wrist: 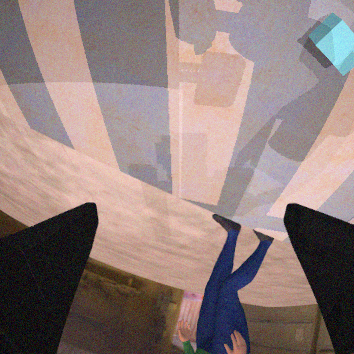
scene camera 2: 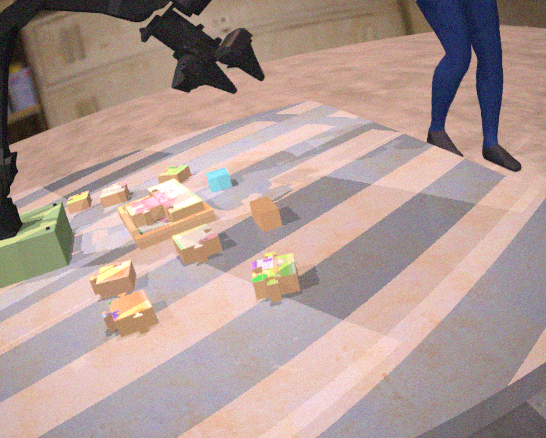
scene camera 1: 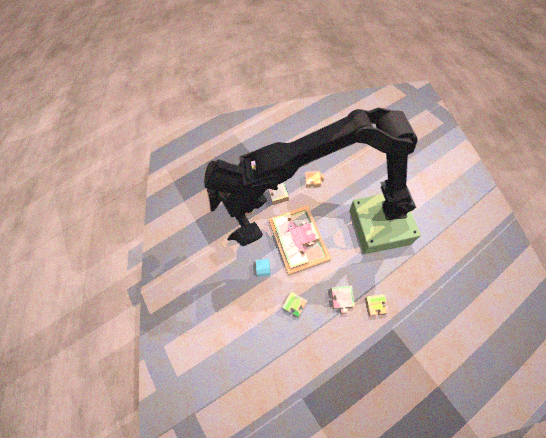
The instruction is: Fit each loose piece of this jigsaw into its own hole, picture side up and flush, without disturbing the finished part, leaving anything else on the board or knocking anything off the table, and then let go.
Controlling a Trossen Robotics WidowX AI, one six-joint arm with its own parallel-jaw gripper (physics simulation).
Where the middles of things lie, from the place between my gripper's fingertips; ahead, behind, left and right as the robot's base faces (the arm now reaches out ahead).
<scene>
I see the wooden jigsaw board (scene camera 2: 144, 236) 210 mm behind my hand, 20 mm to the right of it and 180 mm below it.
</scene>
